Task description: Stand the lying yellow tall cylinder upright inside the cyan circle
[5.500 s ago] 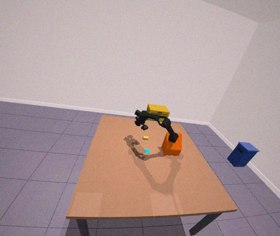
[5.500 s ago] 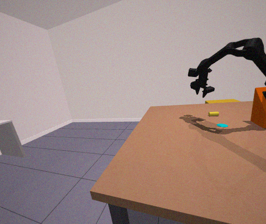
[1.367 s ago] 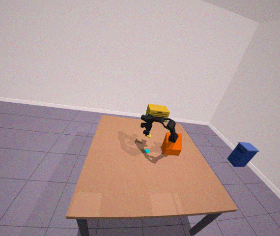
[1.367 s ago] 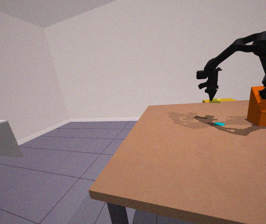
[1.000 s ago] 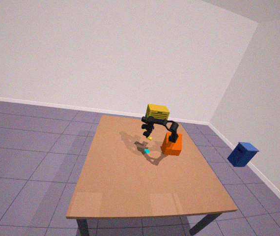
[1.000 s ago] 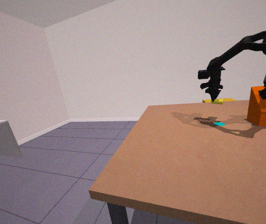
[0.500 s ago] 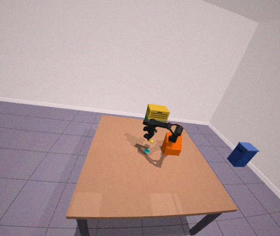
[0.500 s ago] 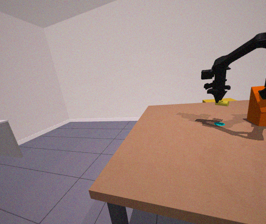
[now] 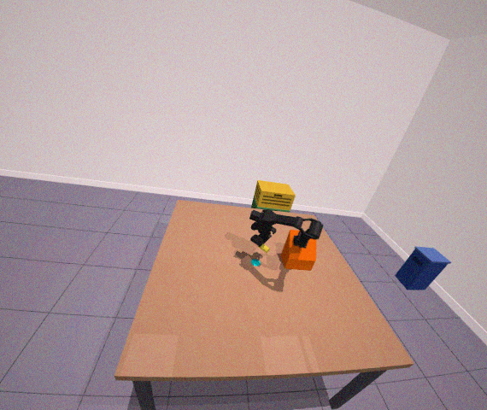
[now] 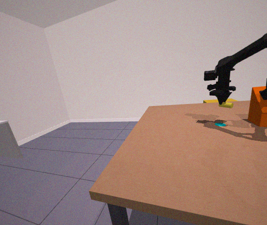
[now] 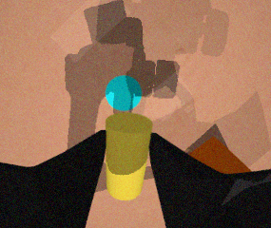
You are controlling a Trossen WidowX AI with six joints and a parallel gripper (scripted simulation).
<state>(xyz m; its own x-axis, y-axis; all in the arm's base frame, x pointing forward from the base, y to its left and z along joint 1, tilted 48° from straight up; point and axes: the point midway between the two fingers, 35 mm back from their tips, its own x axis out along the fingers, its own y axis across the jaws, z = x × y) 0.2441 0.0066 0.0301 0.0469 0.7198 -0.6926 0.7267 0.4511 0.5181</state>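
Right now the cyan circle is 140 mm below my gripper tip. The rest, counted from my gripper tip: yellow cylinder (20 mm to the left, 10 mm behind).
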